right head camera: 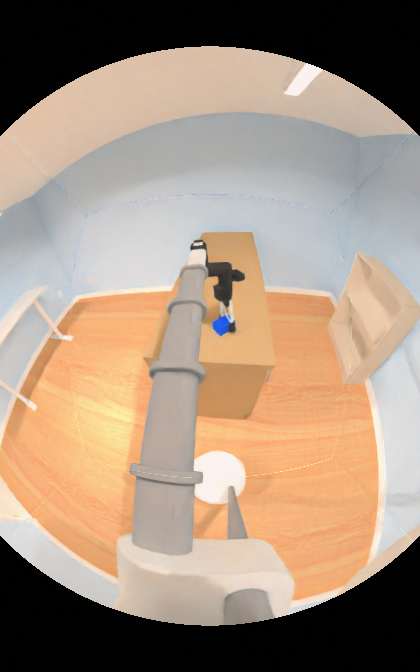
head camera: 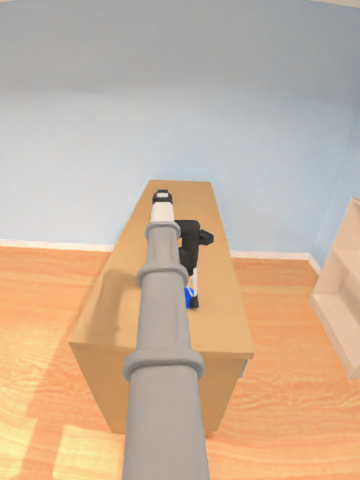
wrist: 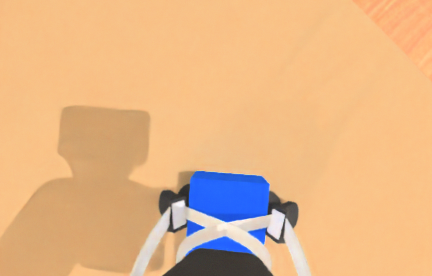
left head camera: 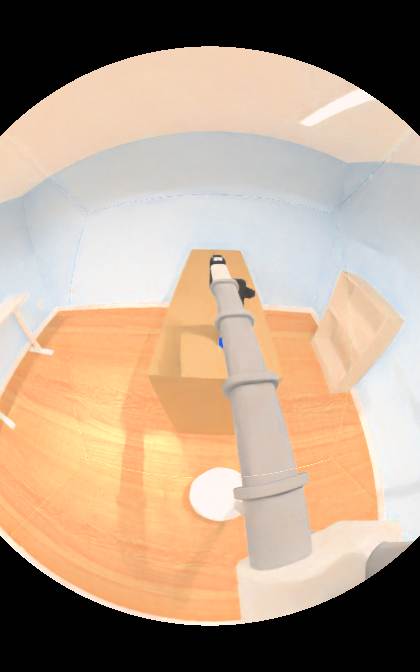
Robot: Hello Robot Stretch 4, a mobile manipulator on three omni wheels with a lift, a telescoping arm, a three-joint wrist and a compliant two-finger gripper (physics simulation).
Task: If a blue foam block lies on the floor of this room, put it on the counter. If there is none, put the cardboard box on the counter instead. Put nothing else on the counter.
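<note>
A blue foam block (head camera: pixel 188 298) (left head camera: pixel 221 342) (right head camera: pixel 220 326) (wrist: pixel 228 192) is between the two fingertips of my gripper (right head camera: pixel 226 325) (wrist: pixel 228 203), which is shut on it. The block is at the top of the wooden counter (head camera: pixel 220 332) (left head camera: pixel 200 362) (right head camera: pixel 240 350) (wrist: pixel 150 50), toward its near end. Its shadow lies close beside it in the wrist view; whether its underside touches the top is hidden. The arm covers part of the block in the head view and most of it in the left head view. The cardboard box does not show in these views.
An open pale shelf unit (left head camera: pixel 380 345) (right head camera: pixel 390 340) stands right of the counter. A pale table (left head camera: pixel 12 307) (right head camera: pixel 22 312) with thin legs stands at the far left. A white round disc (left head camera: pixel 212 494) (right head camera: pixel 222 475) is low in front of the counter. The wall is behind the counter.
</note>
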